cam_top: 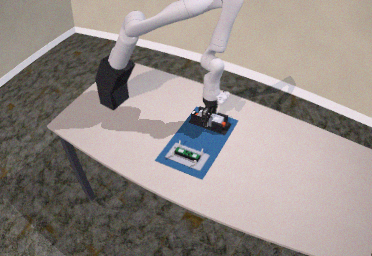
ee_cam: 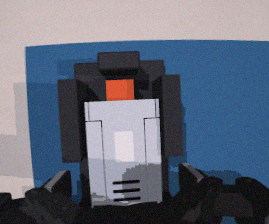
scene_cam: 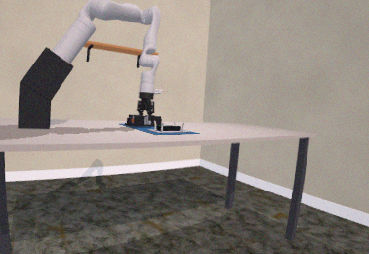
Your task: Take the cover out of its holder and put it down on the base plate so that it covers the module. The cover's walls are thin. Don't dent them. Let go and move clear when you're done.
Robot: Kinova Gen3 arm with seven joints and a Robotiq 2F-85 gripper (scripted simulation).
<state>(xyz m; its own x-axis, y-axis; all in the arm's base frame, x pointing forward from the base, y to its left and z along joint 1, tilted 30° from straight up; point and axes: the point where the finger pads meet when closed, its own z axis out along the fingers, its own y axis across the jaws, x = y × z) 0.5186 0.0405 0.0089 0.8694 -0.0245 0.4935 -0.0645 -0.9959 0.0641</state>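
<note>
Now: hand right at the light grey cover.
</note>
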